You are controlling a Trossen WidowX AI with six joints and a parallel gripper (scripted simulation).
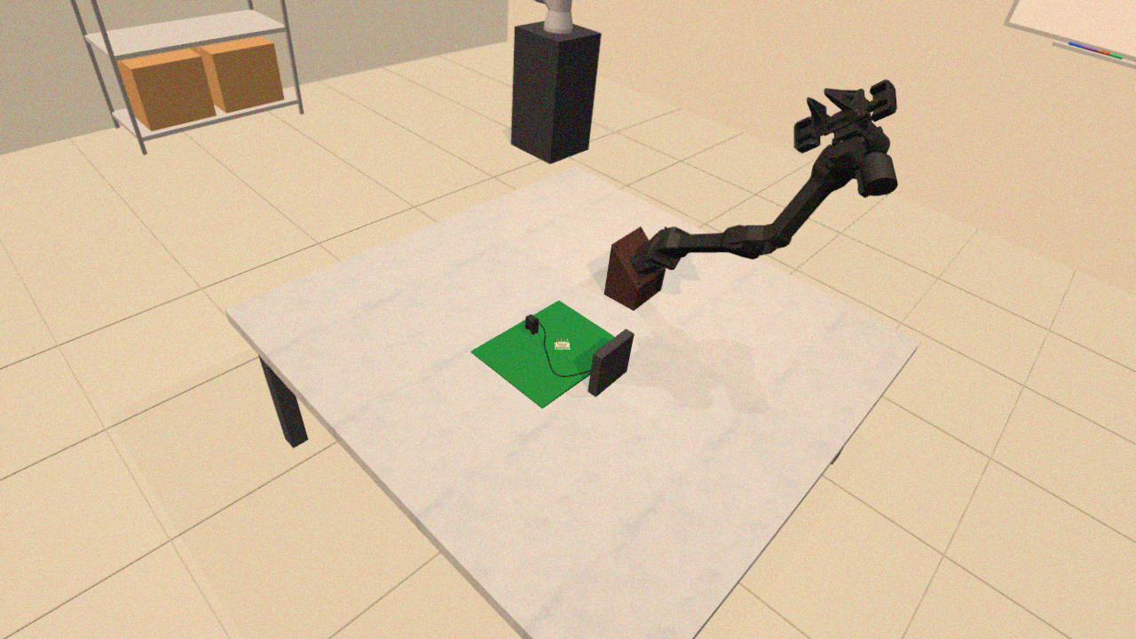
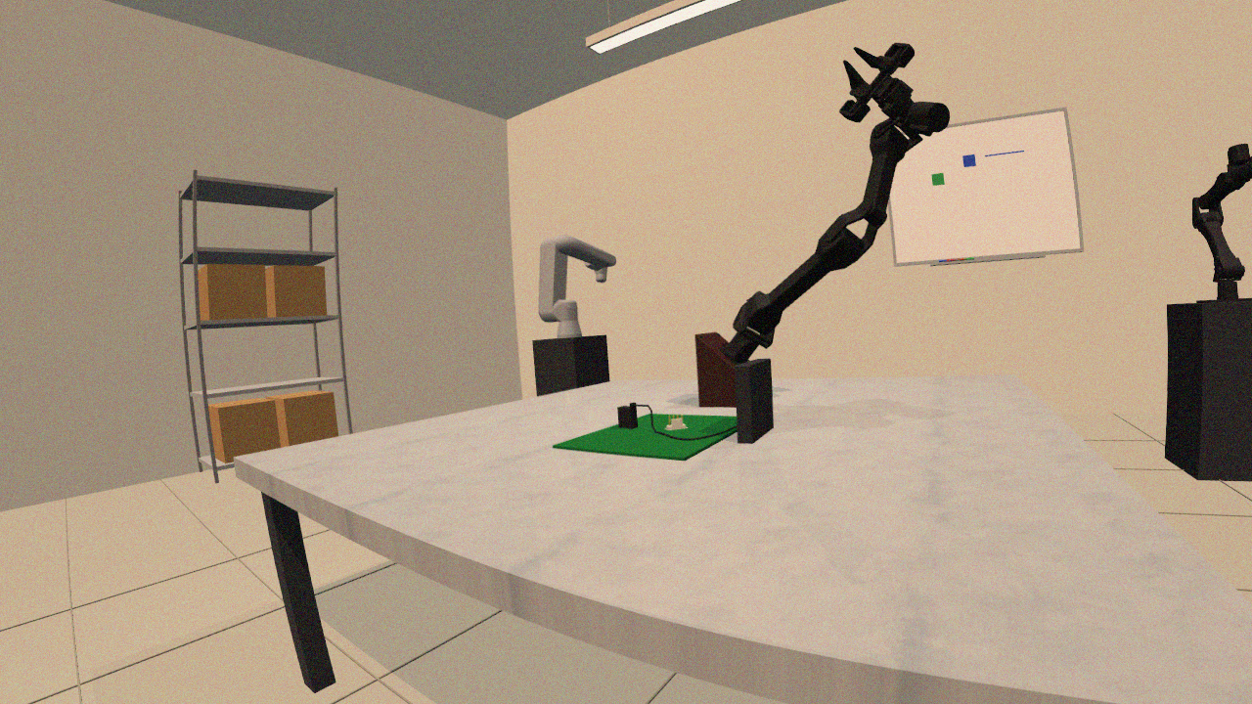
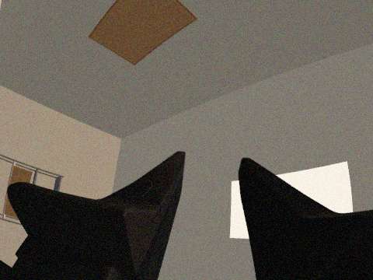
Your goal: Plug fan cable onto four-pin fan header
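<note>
The black plug is 22 cm ahead of my gripper tip, 43 cm to the right of it and 67 cm below it. The rest, counted from my gripper tip: four-pin fan header 20 cm ahead, 34 cm to the right, 69 cm below; then green board 23 cm ahead, 35 cm to the right, 70 cm below; then dark fan 21 cm ahead, 19 cm to the right, 63 cm below.
</note>
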